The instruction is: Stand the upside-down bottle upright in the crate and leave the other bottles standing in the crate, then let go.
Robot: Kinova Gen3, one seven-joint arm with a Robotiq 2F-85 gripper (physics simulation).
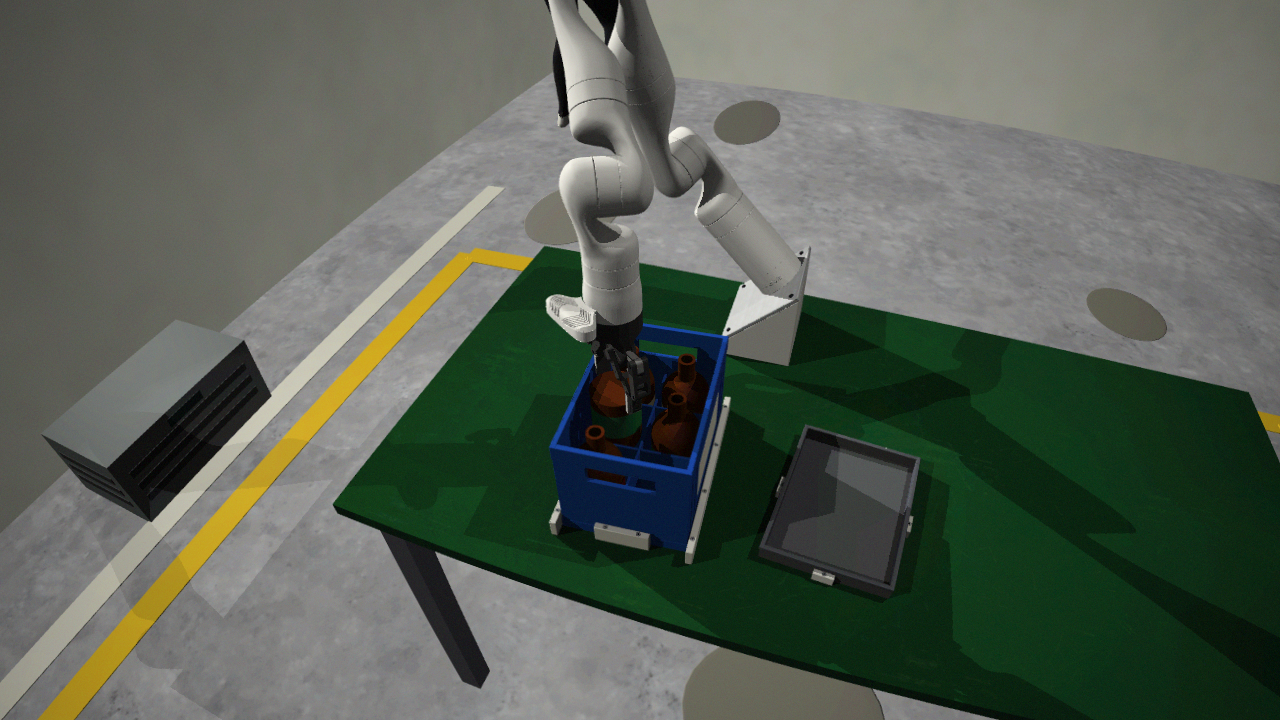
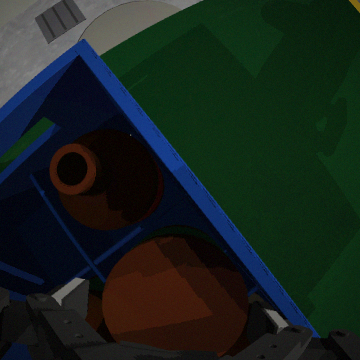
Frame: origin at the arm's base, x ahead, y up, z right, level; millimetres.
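Seen in the pictures: gripper, fingertip midpoint: (image 1: 618,391) (image 2: 168,310); arm's base, origin of the base link: (image 1: 781,277).
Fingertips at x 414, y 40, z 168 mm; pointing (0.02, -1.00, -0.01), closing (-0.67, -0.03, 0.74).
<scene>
Offsets run from my fingertips to a thing's top centre. "spot": to the spot under its first point. Level surfaces: height alone.
The blue crate @(dz -41, dx -2, dy +19 mm) (image 1: 581,488) (image 2: 175,170) stands on the green table. The upside-down bottle @(dz +4, dx +1, dy +7 mm) (image 1: 611,396) (image 2: 175,295) is in a left compartment, its round brown base up and a green band below; its neck is hidden. My gripper (image 1: 617,383) (image 2: 168,310) points down over it, open, one finger on each side of its base, holding nothing. An upright brown bottle @(dz +1, dx +87, dy +7 mm) (image 1: 595,435) (image 2: 72,170) stands in the front-left compartment. Two more upright bottles, one middle right (image 1: 675,425) and one back right (image 1: 686,368), stand in the crate. Part of the crate is hidden behind my gripper.
White stops @(dz -51, dx +140, dy -126 mm) (image 1: 620,535) sit along the crate's base. A shallow dark grey tray @(spot: dz -330, dx +34, dy -151 mm) (image 1: 827,528) lies right of the crate on the green table @(dy -156 mm) (image 1: 429,465). My arm's white mounting bracket (image 1: 769,326) stands behind the crate. A grey cabinet (image 1: 147,402) is on the floor at left.
</scene>
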